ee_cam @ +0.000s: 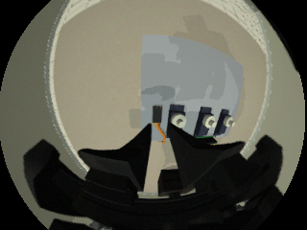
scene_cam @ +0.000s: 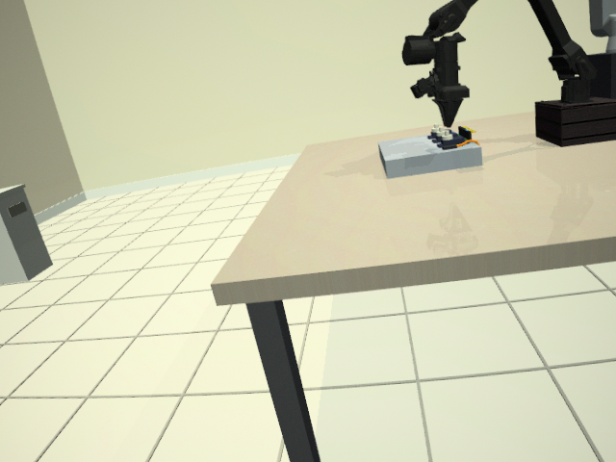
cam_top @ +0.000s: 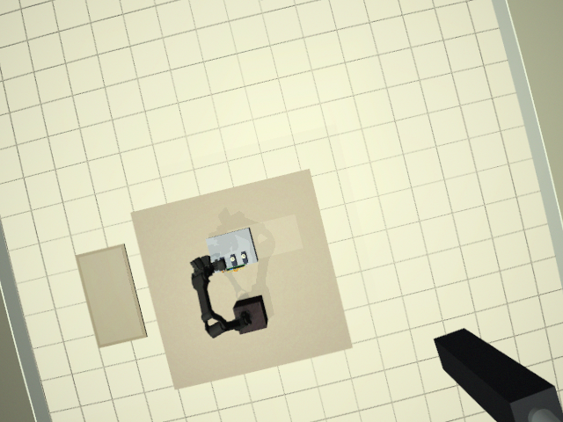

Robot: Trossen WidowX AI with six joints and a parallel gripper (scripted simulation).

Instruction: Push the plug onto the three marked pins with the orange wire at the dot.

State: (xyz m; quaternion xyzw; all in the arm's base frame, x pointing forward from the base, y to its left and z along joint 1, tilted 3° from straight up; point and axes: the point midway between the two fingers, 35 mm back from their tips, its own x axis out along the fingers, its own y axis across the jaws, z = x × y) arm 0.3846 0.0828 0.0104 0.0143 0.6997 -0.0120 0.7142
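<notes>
My gripper tip is 80 mm to the left of the blue band, 70 mm past it and 30 mm above it. Round my gripper tip: grey printed holder (120 mm to the right, 80 mm below, 80 mm ahead).
</notes>
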